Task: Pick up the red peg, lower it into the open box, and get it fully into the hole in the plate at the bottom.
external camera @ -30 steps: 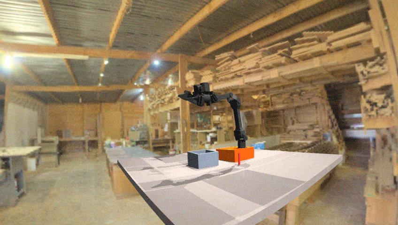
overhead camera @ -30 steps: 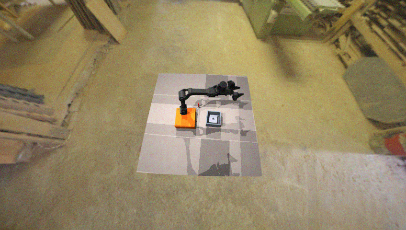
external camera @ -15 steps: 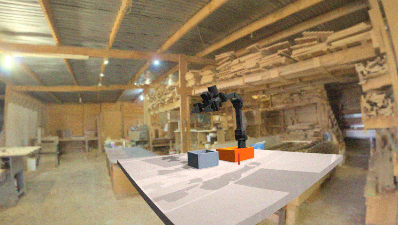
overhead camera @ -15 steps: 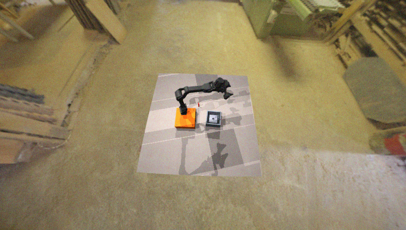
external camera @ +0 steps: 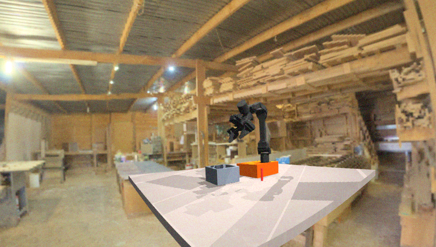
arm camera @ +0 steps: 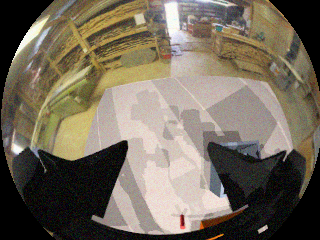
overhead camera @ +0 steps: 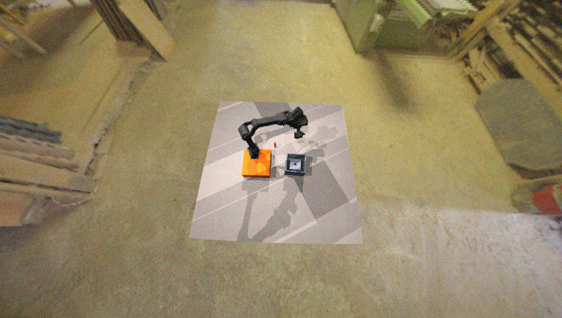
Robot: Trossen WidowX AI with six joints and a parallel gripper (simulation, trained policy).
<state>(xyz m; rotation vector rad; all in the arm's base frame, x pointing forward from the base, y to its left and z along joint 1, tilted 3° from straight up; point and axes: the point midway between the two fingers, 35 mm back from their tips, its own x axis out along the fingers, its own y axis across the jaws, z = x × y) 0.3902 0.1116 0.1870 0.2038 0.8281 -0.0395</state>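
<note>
Now: the red peg 23 cm behind my gripper tip and 22 cm below it. Also, from my gripper tip: blue-grey box 8 cm behind, 20 cm to the right, 24 cm below; pale plate 8 cm behind, 20 cm to the right, 22 cm below.
</note>
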